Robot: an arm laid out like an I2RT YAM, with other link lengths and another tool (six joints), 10 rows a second.
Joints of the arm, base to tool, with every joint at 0 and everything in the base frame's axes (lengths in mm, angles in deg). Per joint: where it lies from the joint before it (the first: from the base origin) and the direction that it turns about. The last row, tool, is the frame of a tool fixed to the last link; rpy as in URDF.
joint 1: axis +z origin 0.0 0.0 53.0
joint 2: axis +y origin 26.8 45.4 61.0
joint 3: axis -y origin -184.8 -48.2 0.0
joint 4: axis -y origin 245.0 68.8 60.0
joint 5: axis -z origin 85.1 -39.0 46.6
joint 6: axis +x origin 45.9 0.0 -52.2
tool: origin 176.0 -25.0 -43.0 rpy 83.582 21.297 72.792
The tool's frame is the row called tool.
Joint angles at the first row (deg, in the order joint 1, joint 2, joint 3, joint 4, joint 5, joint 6):
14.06, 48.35, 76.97, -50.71, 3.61, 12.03
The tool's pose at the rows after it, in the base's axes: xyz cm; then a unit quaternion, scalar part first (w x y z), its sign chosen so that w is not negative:
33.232, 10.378, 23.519, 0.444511, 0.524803, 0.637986, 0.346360
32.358, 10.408, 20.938, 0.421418, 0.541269, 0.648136, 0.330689
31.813, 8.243, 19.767, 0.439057, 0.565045, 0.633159, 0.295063
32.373, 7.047, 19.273, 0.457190, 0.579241, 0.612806, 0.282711
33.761, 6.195, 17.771, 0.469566, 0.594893, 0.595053, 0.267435
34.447, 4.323, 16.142, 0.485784, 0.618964, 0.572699, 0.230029
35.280, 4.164, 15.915, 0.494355, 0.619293, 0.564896, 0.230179
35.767, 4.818, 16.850, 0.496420, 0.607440, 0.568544, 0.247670
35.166, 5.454, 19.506, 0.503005, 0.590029, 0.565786, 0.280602
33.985, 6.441, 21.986, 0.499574, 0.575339, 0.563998, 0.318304
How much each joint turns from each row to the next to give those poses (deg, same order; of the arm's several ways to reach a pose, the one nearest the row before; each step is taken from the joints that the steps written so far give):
-0.01, -2.98, -4.86, -0.04, -5.03, 3.56
0.01, -1.33, -3.42, -1.40, -0.25, 1.63
0.00, -2.08, -2.27, -1.36, 5.28, 0.91
0.00, -1.32, -2.97, 2.42, 3.58, 0.93
0.00, 0.78, -4.09, 4.84, 3.33, 1.18
-0.03, 1.74, -2.40, 2.42, 5.60, 1.58
0.05, 0.71, -1.38, 3.00, 1.04, -0.12
-0.01, 0.02, 0.68, 1.14, -1.67, -1.11
-0.02, -3.45, 1.60, -1.28, -2.36, -1.23
0.03, -3.72, 1.88, -2.30, -3.28, -0.11

